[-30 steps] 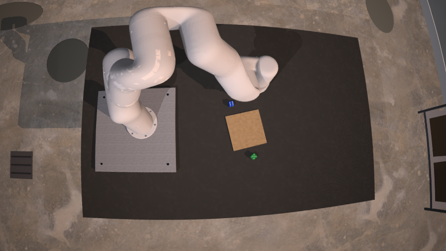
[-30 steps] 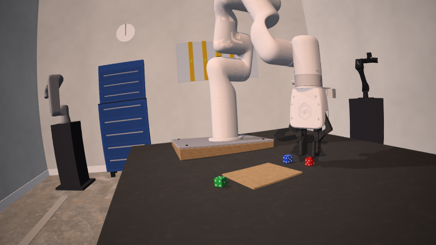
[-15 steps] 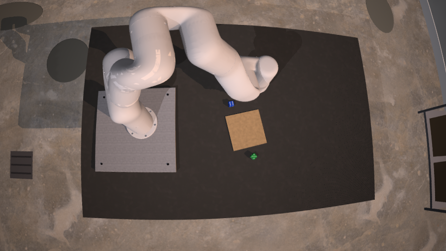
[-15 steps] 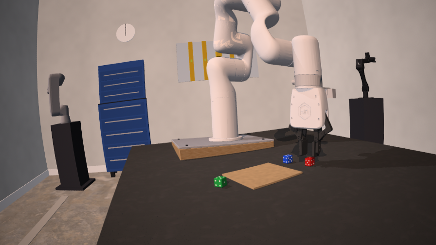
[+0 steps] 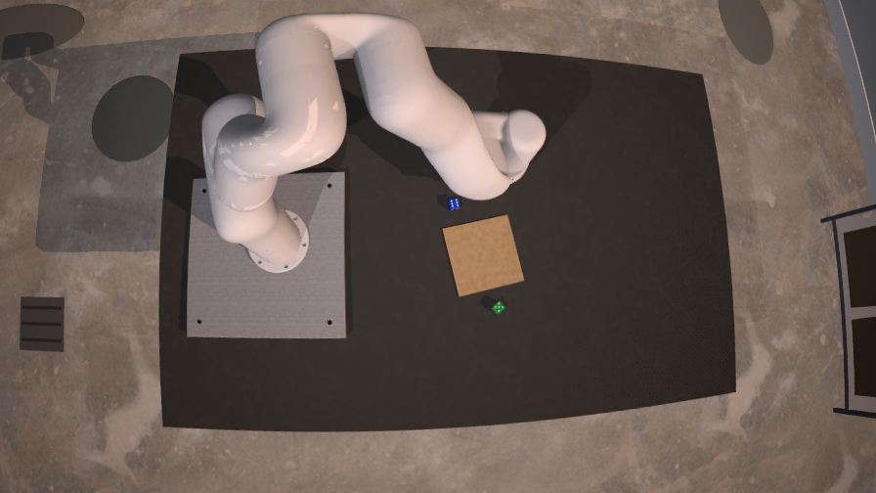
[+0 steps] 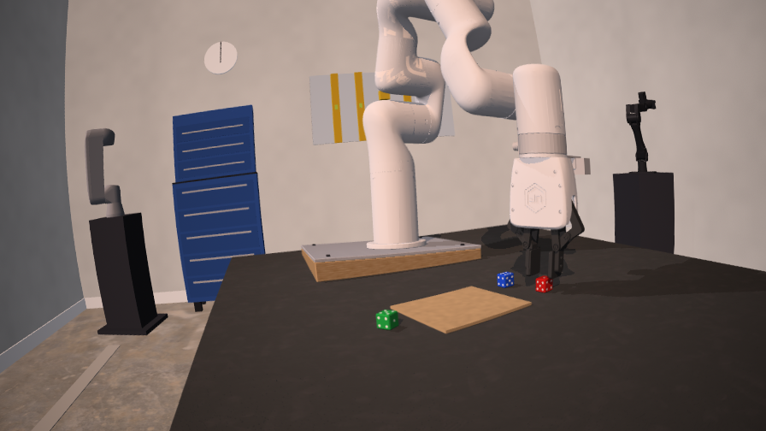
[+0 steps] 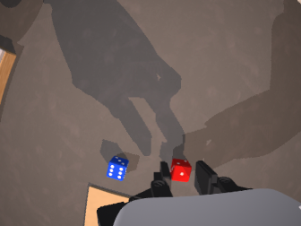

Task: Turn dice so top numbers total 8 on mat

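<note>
Right now the red die is 3 cm below my hand. From my hand the other things lie so: tan mat (2 cm ahead, 14 cm to the right, 4 cm below); green die (6 cm ahead, 24 cm to the right, 3 cm below); blue die (6 cm behind, 4 cm to the right, 3 cm below).
</note>
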